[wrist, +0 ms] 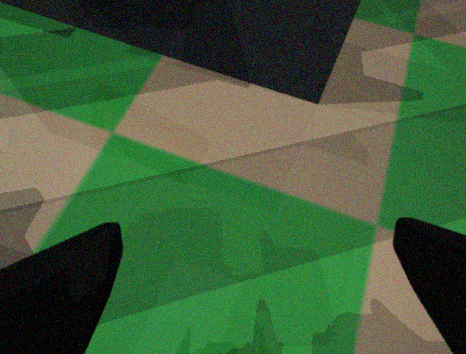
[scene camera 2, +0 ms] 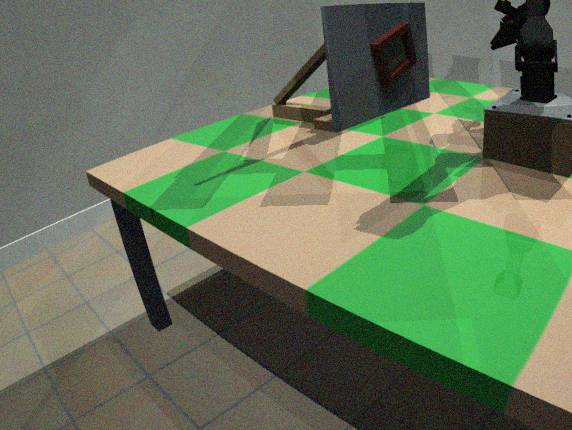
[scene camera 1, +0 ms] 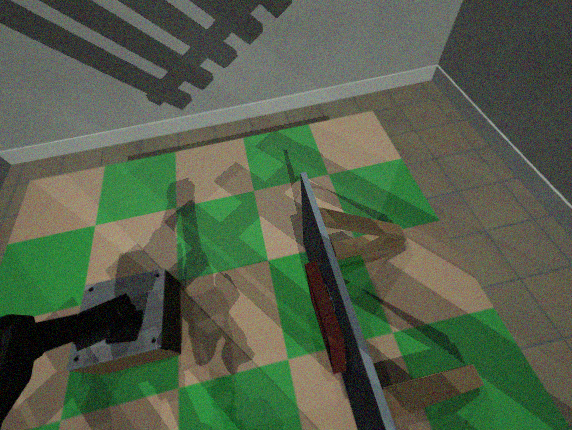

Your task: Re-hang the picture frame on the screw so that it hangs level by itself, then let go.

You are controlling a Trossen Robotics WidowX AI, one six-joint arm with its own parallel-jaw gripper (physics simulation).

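Where they show: gripper, fingertip midpoint: (wrist: 257,233) (scene camera 2: 491,46); arm's base at its link origin: (scene camera 2: 538,98) (scene camera 1: 125,326).
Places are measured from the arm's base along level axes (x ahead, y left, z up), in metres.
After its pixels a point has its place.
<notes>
The picture frame (scene camera 1: 325,320) {z 0.129, x 0.429, y -0.059 m} (scene camera 2: 390,36) {z 0.105, x 0.415, y 0.004 m}, a small red rectangle with a dark middle, is on the face of the upright dark board (scene camera 1: 310,225) {z 0.114, x 0.429, y 0.139 m} (scene camera 2: 350,65) {z 0.043, x 0.428, y 0.146 m} (wrist: 250,40) {z -0.058, x 0.471, y -0.167 m}. In the scene camera 2 view it looks tilted, its right side higher than its left. The screw cannot be made out. My gripper (wrist: 257,233) {z 0.070, x 0.261, y -0.263 m} is open and empty, its black fingers wide apart above the checkered table. The board's lower corner shows ahead of the fingers in the wrist view. The picture frame does not show in the wrist view.
Wooden struts (scene camera 1: 430,387) {z 0.046, x 0.597, y -0.167 m} (scene camera 2: 300,75) {z 0.016, x 0.566, y 0.197 m} support the board from behind. The arm's base block (scene camera 1: 152,300) {z -0.006, x 0.048, y 0.054 m} (scene camera 2: 515,135) {z -0.054, x -0.007, y 0.125 m} stands on the table facing the board's frame side. The green and tan table (scene camera 2: 260,240) {z -0.112, x 0.119, y 0.628 m} ends at a thick front edge. Shadows cross its surface.
</notes>
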